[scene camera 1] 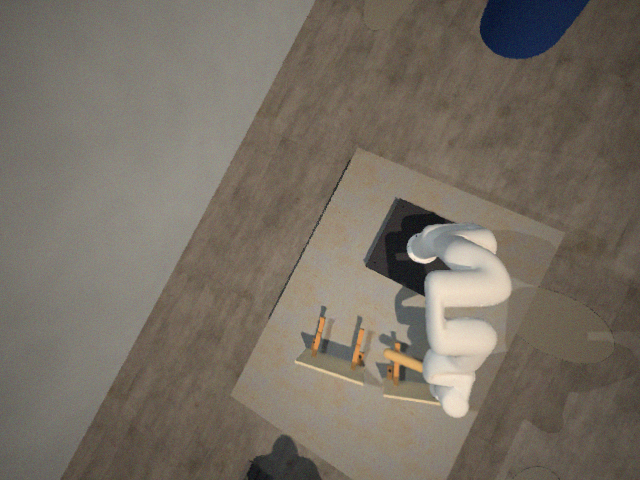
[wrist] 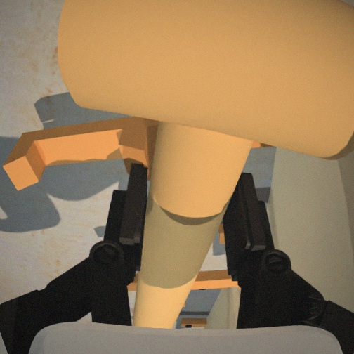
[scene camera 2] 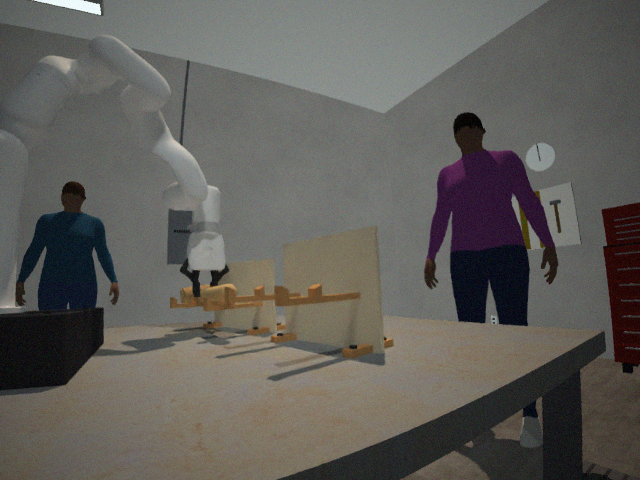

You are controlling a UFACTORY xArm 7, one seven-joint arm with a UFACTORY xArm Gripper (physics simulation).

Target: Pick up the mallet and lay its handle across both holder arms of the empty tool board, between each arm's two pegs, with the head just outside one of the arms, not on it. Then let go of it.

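My gripper (scene camera 2: 205,289) (wrist: 187,188) is shut on the mallet (scene camera 1: 405,360) (scene camera 2: 227,293) (wrist: 200,60), on its handle just behind the head. The handle extends over the holder arms of the right-hand tool board (scene camera 1: 408,390) (scene camera 2: 250,273) (wrist: 310,225). In the wrist view, the near holder arm (wrist: 75,146) shows beside the head, and the far holder arm (wrist: 215,279) passes beneath the handle. The head lies beyond the near arm. In scene camera 1, my arm hides the head and gripper. Contact with the arms and exact placement between pegs cannot be told.
A second tool board (scene camera 1: 330,367) (scene camera 2: 330,279) stands beside the first, with its two holder arms sticking out. A dark tray-like base (scene camera 1: 385,248) (scene camera 2: 41,346) is on the table (scene camera 1: 310,289) (scene camera 2: 232,413). Two people (scene camera 2: 72,253) (scene camera 2: 483,206) stand beyond the table.
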